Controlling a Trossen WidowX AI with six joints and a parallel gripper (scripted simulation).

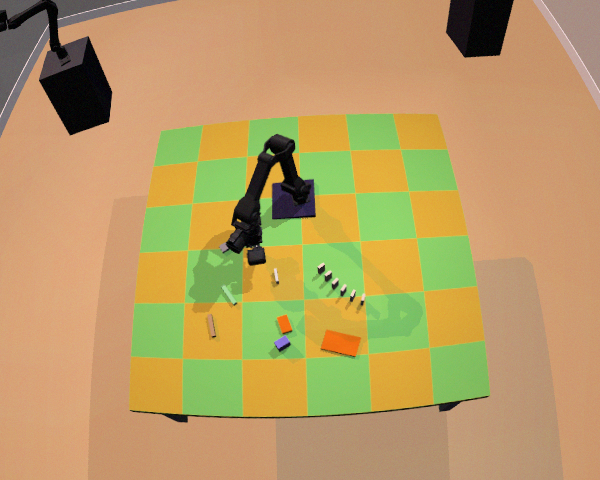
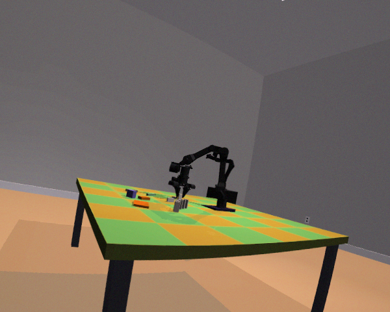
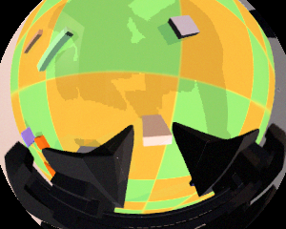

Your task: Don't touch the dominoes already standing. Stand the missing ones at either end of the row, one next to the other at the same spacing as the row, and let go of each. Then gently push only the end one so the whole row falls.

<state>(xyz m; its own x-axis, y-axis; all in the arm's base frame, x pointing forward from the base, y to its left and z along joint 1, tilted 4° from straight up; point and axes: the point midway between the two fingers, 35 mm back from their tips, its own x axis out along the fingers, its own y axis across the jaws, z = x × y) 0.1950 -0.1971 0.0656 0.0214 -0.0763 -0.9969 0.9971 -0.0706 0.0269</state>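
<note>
The grey block is 12 cm to the right of my gripper tip, 6 cm behind it and 2 cm below it. Round my gripper tip: green bar: 14 cm ahead, 13 cm to the right, 2 cm below; brown bar: 24 cm ahead, 22 cm to the right, 2 cm below; orange block: 29 cm ahead, 4 cm to the left, 2 cm below.
</note>
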